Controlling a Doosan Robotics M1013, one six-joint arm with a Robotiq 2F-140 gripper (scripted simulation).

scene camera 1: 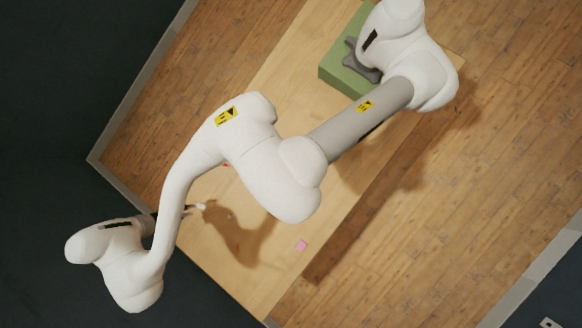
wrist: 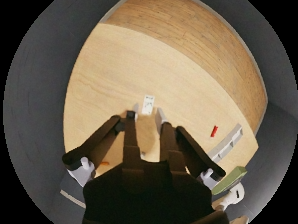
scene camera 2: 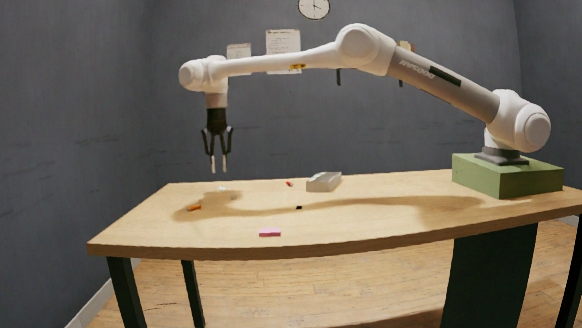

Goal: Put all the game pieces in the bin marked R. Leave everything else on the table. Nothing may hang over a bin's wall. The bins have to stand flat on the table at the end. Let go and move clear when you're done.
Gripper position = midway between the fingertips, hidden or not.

Observation:
In view: my gripper [scene camera 2: 219, 172].
My gripper shows as well in the wrist view [wrist: 147, 111].

